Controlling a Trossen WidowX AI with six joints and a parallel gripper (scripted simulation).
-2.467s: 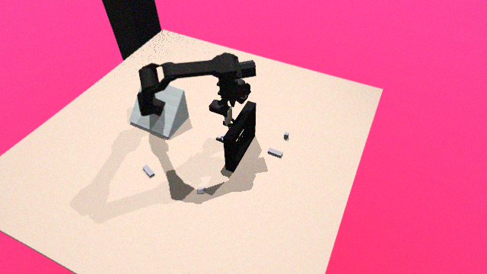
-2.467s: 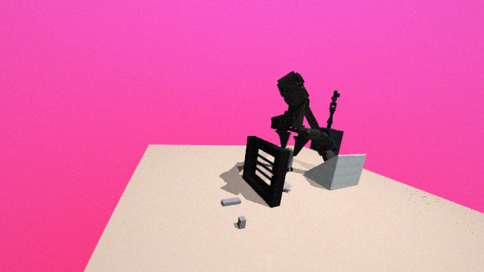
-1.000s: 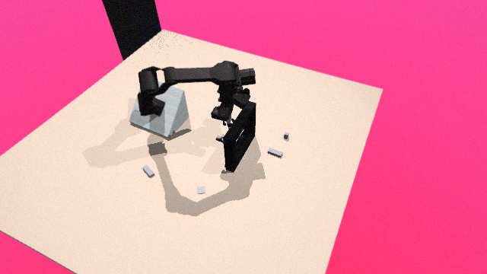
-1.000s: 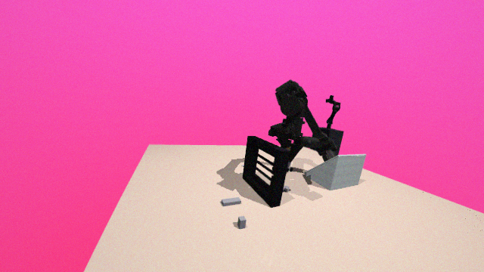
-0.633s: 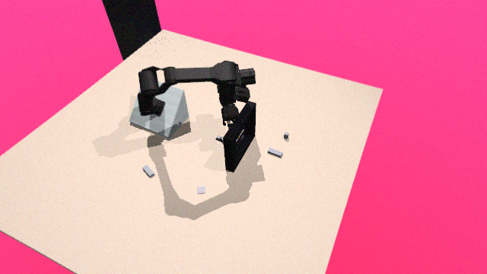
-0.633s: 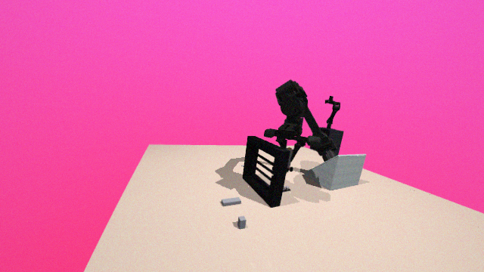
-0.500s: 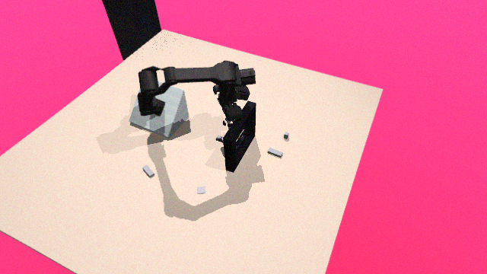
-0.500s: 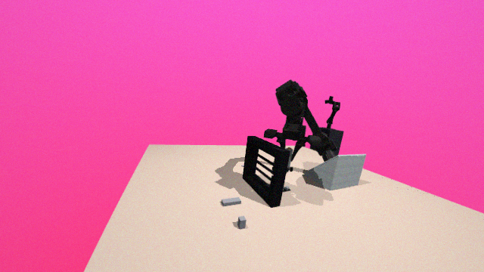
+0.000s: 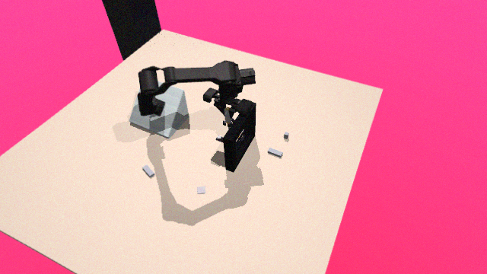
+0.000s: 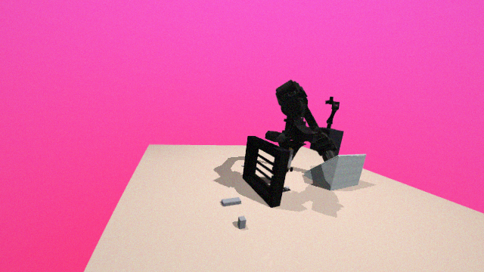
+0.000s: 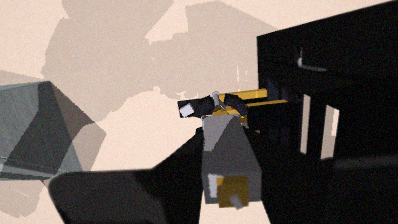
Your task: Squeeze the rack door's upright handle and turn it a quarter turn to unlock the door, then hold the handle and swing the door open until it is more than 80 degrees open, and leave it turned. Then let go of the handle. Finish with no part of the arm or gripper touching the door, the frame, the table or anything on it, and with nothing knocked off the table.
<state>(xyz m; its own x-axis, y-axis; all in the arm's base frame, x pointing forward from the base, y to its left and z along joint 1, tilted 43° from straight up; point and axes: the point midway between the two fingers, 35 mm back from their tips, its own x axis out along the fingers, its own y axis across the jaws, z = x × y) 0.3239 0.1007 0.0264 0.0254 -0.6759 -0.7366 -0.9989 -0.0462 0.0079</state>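
Right now my gripper tip is 20 mm above the handle and 10 mm to the left of it.
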